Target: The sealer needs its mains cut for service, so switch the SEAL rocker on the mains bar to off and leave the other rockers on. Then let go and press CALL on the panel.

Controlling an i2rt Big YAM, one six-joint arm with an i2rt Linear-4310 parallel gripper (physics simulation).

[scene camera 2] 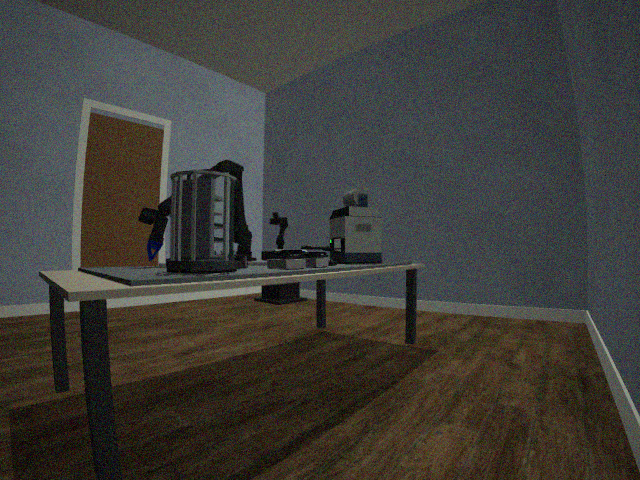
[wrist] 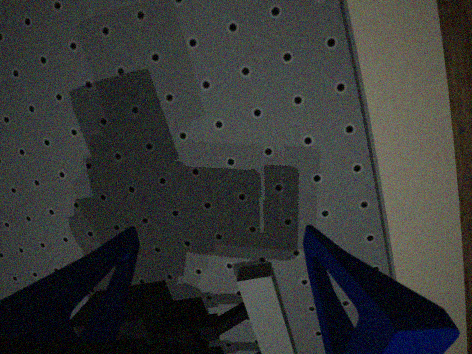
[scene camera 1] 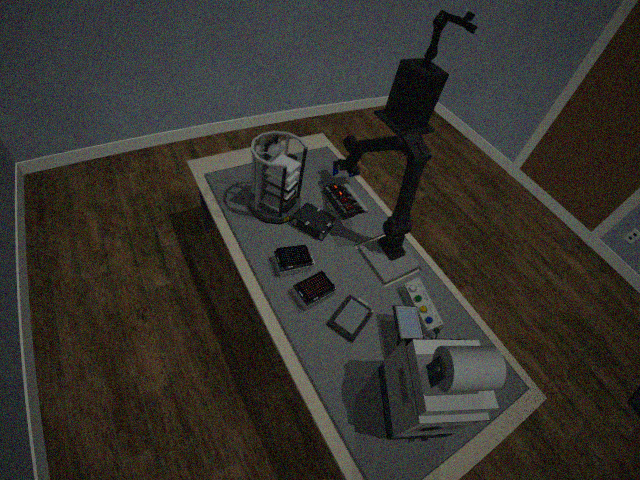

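Note:
The mains bar (scene camera 1: 351, 204) (wrist: 150, 300) lies near the table's long edge in scene camera 1, with orange and red rockers; their labels and positions are too small to read there. In the wrist view its dark end and plugs show at the bottom, and no rocker face can be made out. My gripper (scene camera 1: 344, 171) (scene camera 2: 151, 257) (wrist: 221, 234) is open, blue fingers wide apart with nothing between them, above the table at the bar's far end. The button panel (scene camera 1: 435, 326) has white, green, yellow and blue buttons beyond the arm's base; which is CALL cannot be read.
A round rack tower (scene camera 1: 255, 180) (scene camera 2: 193, 217) stands beside the bar, with a dark device (scene camera 1: 314, 221) close by. A pale strip (wrist: 267, 310) runs along the plugs. Two dark well trays (scene camera 1: 293, 256) (scene camera 1: 314, 287), a frame (scene camera 1: 336, 330) and a large machine (scene camera 1: 403, 395) (scene camera 2: 364, 232) are farther along.

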